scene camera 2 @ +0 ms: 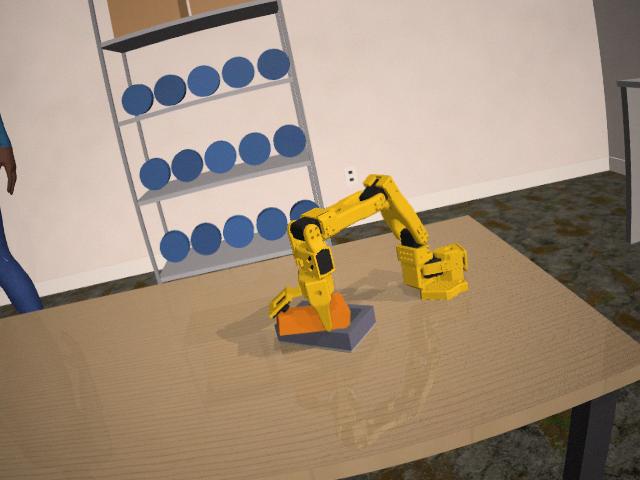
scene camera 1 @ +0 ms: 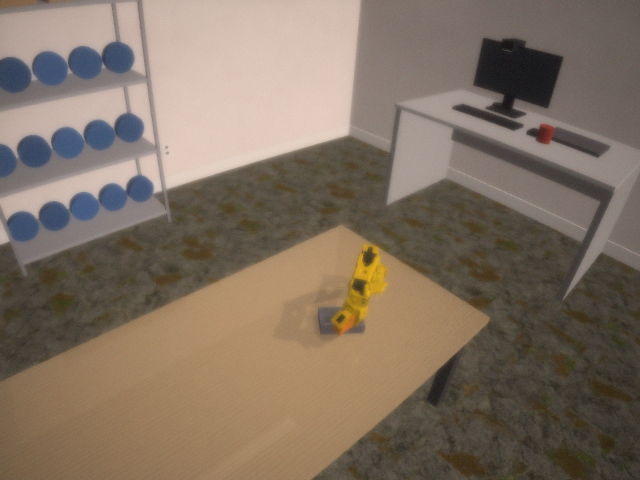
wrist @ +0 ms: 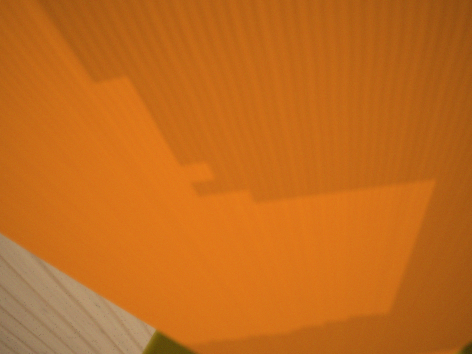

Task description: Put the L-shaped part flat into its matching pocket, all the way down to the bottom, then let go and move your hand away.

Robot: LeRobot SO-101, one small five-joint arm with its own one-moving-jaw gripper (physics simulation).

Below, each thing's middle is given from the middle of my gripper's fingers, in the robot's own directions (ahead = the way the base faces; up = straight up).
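Measured from my hand, the orange L-shaped part (scene camera 2: 295,320) is 20 mm ahead and 40 mm below. There's a grey pocket block (scene camera 2: 362,317) as well, and that's 30 mm to the right of my hand and 80 mm below it.
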